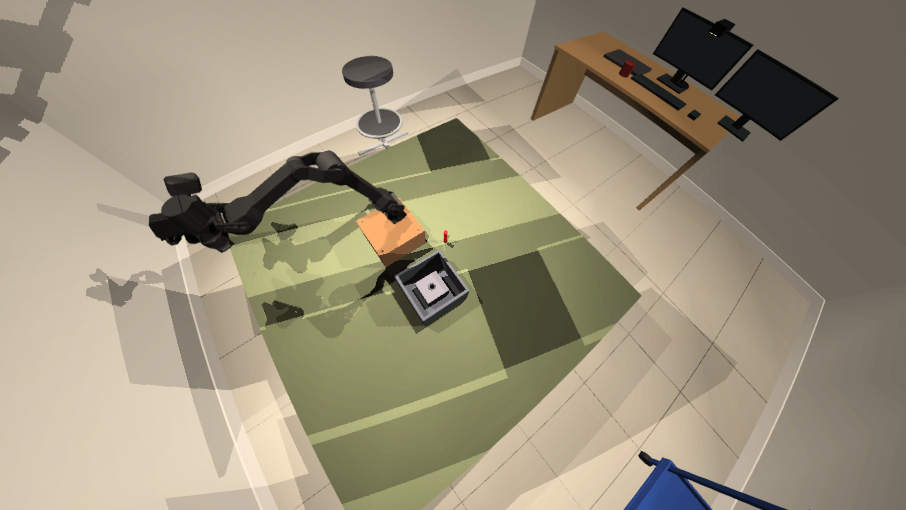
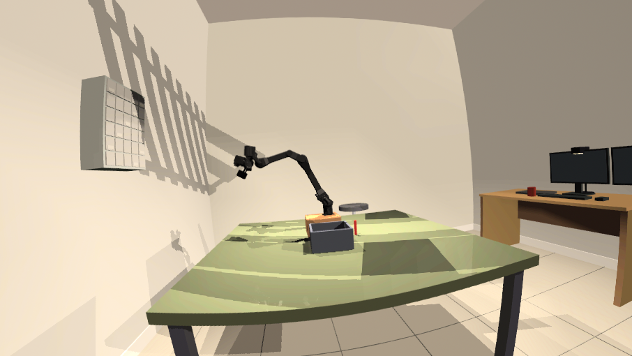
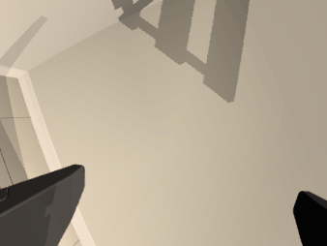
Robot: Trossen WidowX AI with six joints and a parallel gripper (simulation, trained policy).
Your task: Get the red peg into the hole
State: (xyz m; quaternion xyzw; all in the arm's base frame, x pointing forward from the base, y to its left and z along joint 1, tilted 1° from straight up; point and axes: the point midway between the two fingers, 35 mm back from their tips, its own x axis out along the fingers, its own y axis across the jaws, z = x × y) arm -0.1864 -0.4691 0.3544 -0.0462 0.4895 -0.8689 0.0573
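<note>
The red peg lies 58 cm to the left of my gripper tip, 41 cm ahead of it and 40 cm below it. Round my gripper tip: grey box 53 cm ahead, 42 cm below, 40 cm to the left.
</note>
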